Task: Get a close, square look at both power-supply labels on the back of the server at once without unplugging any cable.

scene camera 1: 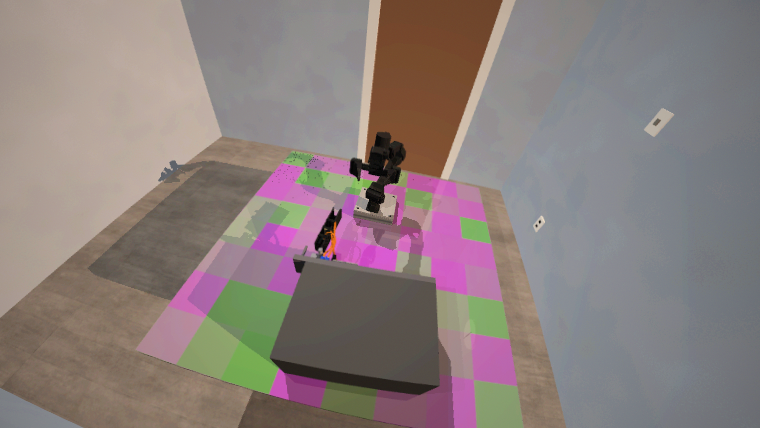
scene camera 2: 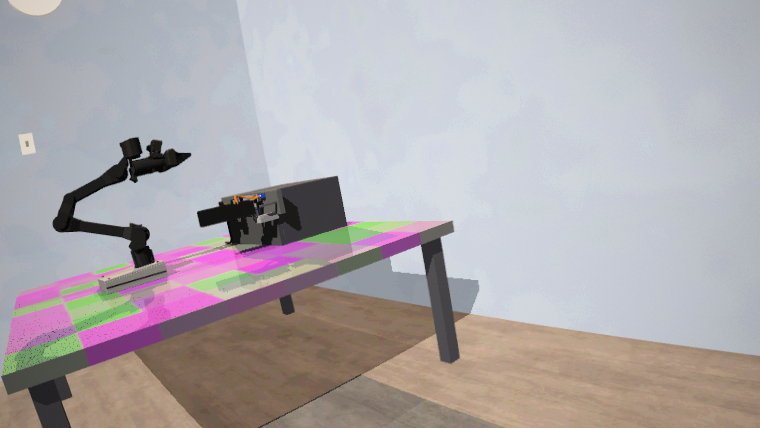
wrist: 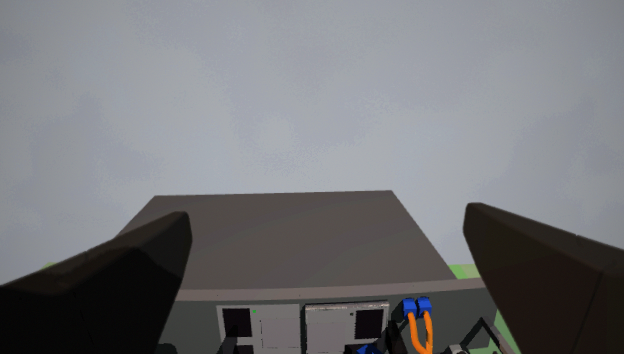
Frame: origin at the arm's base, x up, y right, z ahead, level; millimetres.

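Seen in the pictures: gripper, fingertip midpoint: [scene camera 1: 371,182] [scene camera 2: 187,156] [wrist: 328,222]; arm's base, link origin: [scene camera 1: 372,207] [scene camera 2: 144,264].
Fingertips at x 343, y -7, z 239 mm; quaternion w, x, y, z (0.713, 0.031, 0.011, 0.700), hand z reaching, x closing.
Offsets run from my fingertips to a thing's top centre. "spot": to the spot under its first point. Level surfaces: height alone.
The dark grey server [scene camera 1: 356,324] [scene camera 2: 313,210] [wrist: 300,240] lies on the table, its back towards the arm. In the wrist view its back is at the bottom edge, seen at a slant from above. The left power supply @(spot: dy -43, dx -199, dz +213 mm) [wrist: 280,311] bears a pale label @(spot: dy -44, dx -228, dz +212 mm) [wrist: 280,333]; the right power supply @(spot: dy +20, dx -198, dz +207 mm) [wrist: 341,314] bears another pale label [wrist: 326,337], cut off by the lower frame edge. No print is legible on either. My gripper [scene camera 1: 372,178] [scene camera 2: 187,155] [wrist: 328,222] is open and empty, above and behind the server's back. Its fingers frame the server's top and hide parts of its sides.
Orange cables @(spot: dy +105, dx -227, dz +100 mm) [scene camera 1: 333,239] [scene camera 2: 244,197] [wrist: 414,332] with blue plugs @(dy +107, dx -191, dz +222 mm) [wrist: 416,306] are right of the supplies in the wrist view. A black cable arm [scene camera 1: 327,231] [scene camera 2: 215,213] juts from the server's back. The chequered table @(dx -390 mm) [scene camera 1: 489,313] [scene camera 2: 366,233] bears the arm's base [scene camera 2: 132,277].
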